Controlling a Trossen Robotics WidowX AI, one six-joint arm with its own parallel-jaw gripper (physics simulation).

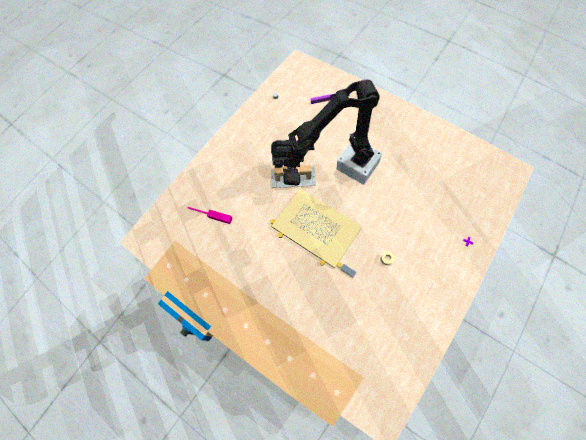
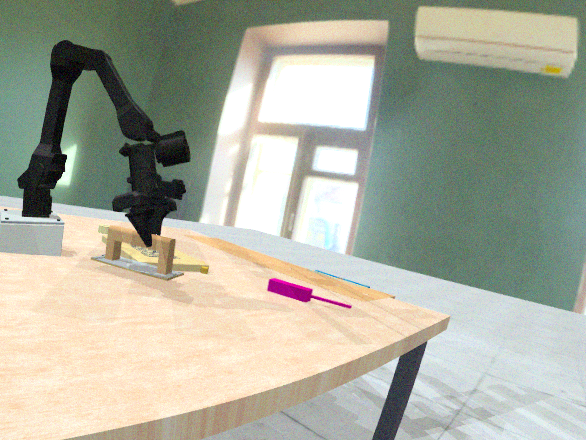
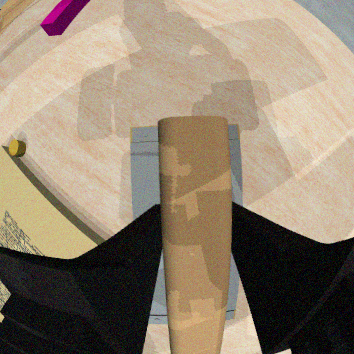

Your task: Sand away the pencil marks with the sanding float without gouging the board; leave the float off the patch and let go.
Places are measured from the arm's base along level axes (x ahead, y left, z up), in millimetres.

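Where they show: gripper, between the fingertips: [image 1: 284,172] [image 2: 153,246] [image 3: 193,210]; arm's base, origin of its link: [image 1: 360,159] [image 2: 35,214].
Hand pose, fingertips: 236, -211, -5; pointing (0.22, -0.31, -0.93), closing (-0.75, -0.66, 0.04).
Note:
Each offset is from my fingertips to the top centre of the thing, as dx, dy, dz. "pt": to the spot under its first point.
The sanding float @[-21, +24, +25] [image 1: 300,180] [image 2: 138,264] [image 3: 145,175] is a grey plate with a wooden bridge handle @[pt -59, +43, +6] [image 2: 121,236] [image 3: 194,168]. It sits on or just above the table, beside the far edge of the yellow board @[+91, +235, -52] [image 1: 347,233] [image 2: 188,262] [image 3: 38,211] and off it. The scribbled pencil patch @[pt +89, +227, -52] [image 1: 315,224] [image 3: 14,233] covers the middle of the board. My gripper [image 1: 290,175] [image 2: 148,239] [image 3: 193,210] points straight down and is shut on the float's handle bar.
A magenta screwdriver @[+321, -151, -42] [image 1: 214,215] [image 2: 291,289] [image 3: 63,15] lies left of the board. Yellow pegs [image 1: 280,236] [image 3: 17,147] hem the board. A grey block @[+157, +439, -56] [image 1: 348,270], yellow ring @[+27, +529, -45] [image 1: 387,257], purple stick @[-466, -114, -26] [image 1: 321,99], arm base [image 1: 358,168] and blue vise @[pt +685, +62, -73] [image 1: 184,316] are around.

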